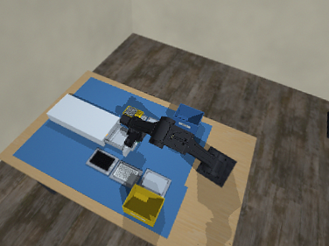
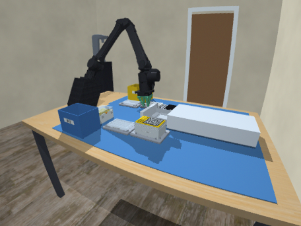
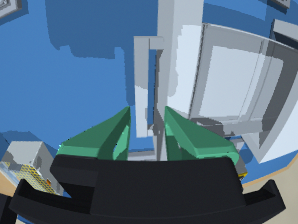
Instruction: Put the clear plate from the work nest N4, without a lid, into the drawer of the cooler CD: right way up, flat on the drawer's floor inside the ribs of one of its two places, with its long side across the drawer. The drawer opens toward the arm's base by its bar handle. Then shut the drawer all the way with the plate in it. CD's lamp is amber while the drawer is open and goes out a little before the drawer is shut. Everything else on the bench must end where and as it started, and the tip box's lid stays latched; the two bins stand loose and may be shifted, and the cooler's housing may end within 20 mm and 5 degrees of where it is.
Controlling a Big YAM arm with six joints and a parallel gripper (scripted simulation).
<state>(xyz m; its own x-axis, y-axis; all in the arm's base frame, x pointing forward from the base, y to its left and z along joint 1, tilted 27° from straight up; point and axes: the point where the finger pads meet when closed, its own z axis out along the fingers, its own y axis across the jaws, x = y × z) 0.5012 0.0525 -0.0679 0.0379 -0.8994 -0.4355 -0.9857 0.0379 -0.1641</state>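
Now: hand 4 cm past the clear plate, 19 cm to the left of it and 6 cm above it. Also, from my hand: drawer (15 cm ahead, 1 cm to the left, 5 cm below); grey work nest (4 cm behind, 19 cm to the right, 7 cm below); gridded plate (5 cm behind, 19 cm to the left, 6 cm below).
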